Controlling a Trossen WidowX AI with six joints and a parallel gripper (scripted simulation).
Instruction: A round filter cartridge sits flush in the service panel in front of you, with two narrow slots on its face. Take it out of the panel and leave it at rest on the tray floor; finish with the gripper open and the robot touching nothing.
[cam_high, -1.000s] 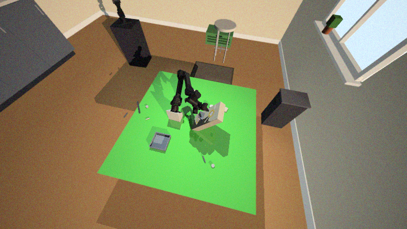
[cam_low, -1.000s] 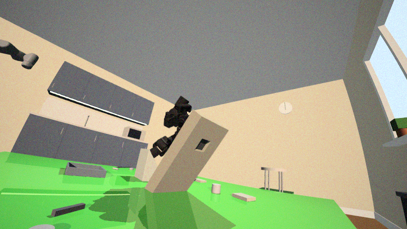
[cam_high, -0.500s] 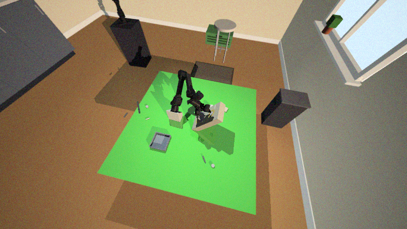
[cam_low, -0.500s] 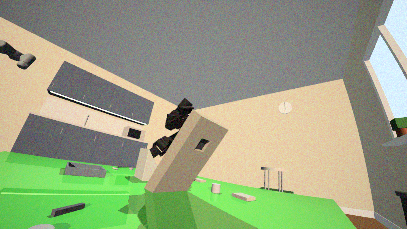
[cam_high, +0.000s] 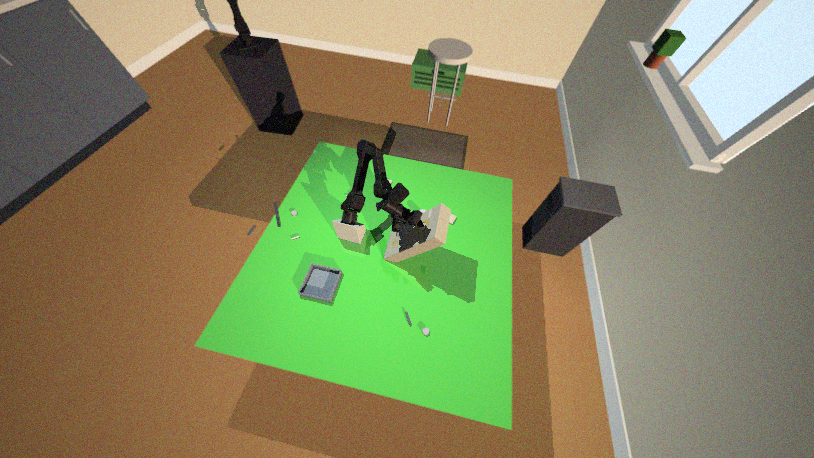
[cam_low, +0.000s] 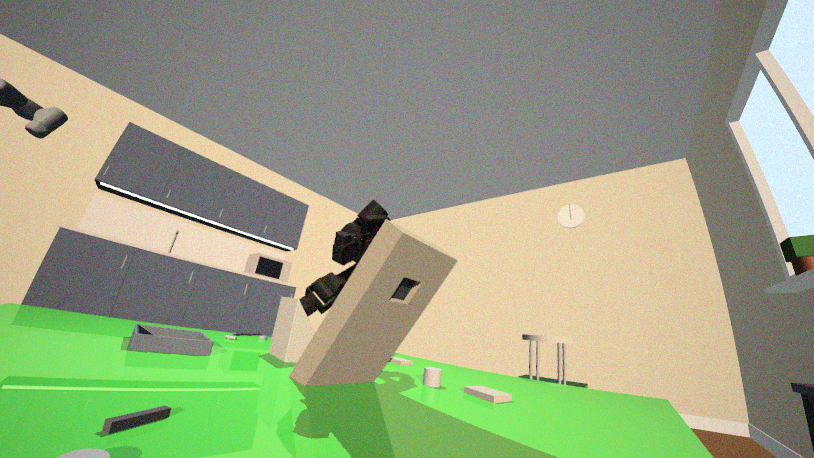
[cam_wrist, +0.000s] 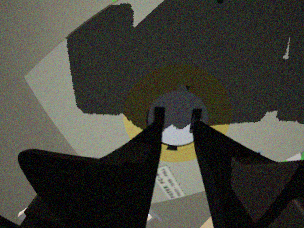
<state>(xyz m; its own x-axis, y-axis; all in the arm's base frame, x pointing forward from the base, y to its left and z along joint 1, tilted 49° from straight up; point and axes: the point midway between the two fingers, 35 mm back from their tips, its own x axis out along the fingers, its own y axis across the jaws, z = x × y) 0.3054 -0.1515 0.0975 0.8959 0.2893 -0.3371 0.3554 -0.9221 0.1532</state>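
My gripper tip is 20 mm short of the grey round filter cartridge and 10 mm above it. Round my gripper tip: beige service panel: 90 mm below, 30 mm behind; grey tray: 430 mm behind, 250 mm to the right, 230 mm below.
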